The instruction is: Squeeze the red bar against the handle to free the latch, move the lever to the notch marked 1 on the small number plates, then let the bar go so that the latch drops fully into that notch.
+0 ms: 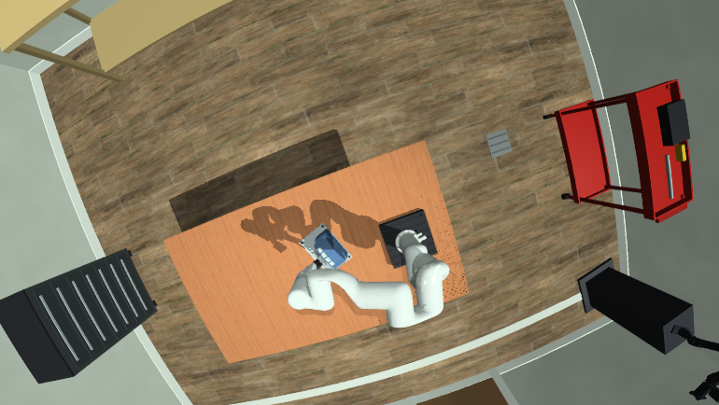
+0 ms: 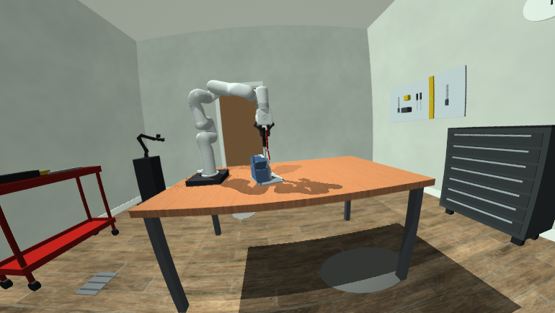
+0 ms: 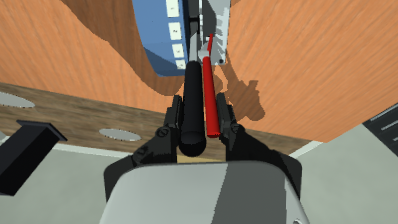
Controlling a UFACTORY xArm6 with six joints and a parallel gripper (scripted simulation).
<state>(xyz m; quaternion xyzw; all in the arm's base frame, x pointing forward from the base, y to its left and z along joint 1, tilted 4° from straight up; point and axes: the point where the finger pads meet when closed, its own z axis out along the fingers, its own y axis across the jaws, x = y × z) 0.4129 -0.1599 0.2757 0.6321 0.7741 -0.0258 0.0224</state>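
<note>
Now: hand 11 cm above the red bar, 2 cm to the right of it and 1 cm short of it.
</note>
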